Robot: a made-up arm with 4 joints. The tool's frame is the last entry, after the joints.
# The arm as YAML. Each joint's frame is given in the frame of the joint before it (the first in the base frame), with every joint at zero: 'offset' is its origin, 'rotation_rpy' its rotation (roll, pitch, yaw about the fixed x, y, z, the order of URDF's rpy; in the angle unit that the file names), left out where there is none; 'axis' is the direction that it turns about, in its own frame. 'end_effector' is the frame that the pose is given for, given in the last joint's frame.
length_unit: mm
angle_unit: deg
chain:
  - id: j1
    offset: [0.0, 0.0, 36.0]
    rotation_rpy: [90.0, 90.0, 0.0]
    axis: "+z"
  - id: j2
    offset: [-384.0, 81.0, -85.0]
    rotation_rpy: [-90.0, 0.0, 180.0]
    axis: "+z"
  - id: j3
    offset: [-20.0, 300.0, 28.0]
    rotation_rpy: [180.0, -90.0, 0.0]
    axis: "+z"
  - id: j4
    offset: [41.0, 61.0, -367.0]
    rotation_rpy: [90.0, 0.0, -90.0]
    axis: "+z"
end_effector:
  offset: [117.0, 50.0, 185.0]
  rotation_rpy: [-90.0, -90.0, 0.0]
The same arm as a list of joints. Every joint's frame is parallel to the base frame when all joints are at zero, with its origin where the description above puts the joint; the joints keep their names.
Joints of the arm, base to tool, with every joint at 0 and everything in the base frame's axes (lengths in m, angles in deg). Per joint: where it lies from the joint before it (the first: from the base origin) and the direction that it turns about. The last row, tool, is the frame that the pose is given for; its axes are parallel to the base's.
j1: axis 0 -1 0 xyz 0 0 0.036
j2: axis -1 0 0 xyz 0.081 0.085 0.384
j3: axis 0 0 1 xyz -0.028 0.3 -0.02
j4: axis 1 0 0 xyz -0.041 -0.061 -0.367
tool: xyz 0.185 0.117 0.05

